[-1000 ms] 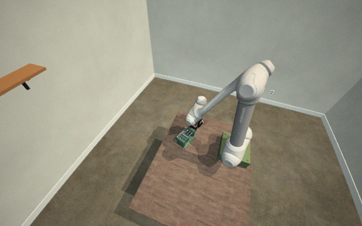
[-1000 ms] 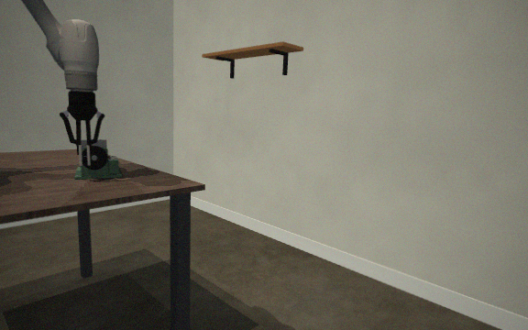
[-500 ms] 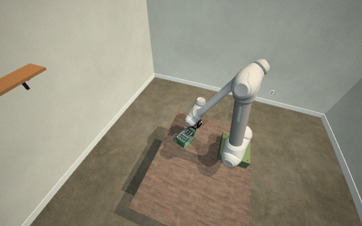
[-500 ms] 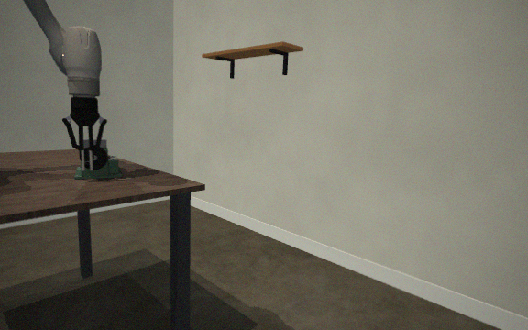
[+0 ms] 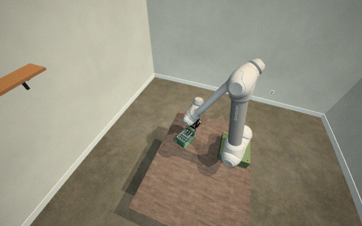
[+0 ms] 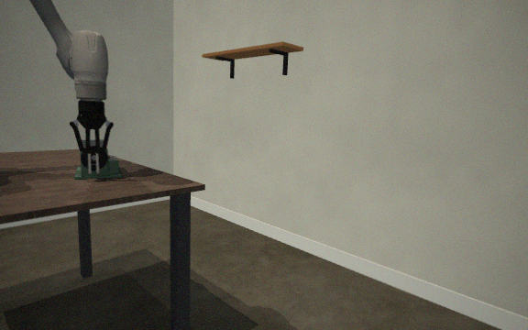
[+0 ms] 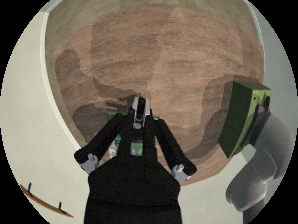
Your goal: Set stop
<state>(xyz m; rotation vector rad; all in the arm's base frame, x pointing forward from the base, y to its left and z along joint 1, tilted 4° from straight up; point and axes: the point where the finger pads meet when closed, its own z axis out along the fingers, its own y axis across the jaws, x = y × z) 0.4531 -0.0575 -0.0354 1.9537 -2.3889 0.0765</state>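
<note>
The black handwheel lies 2 cm to the left of my hand and 1 cm below it.
</note>
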